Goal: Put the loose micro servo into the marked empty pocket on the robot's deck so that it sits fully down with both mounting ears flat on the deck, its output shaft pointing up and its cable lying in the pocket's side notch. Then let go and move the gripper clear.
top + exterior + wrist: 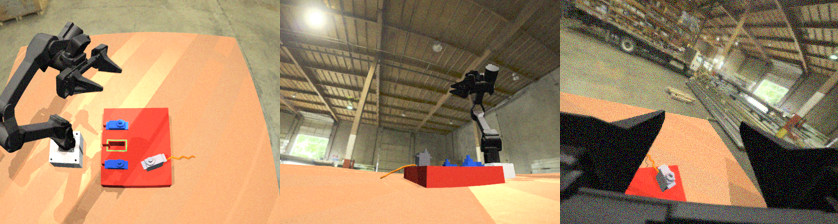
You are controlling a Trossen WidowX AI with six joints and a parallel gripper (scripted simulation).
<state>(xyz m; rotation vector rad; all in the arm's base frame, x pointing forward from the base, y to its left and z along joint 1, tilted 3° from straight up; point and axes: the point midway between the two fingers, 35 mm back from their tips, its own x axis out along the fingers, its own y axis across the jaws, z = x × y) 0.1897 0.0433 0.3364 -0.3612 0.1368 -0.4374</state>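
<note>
The red deck lies 38 cm below my gripper tip, 8 cm ahead of it and 1 cm to the right of it.
</note>
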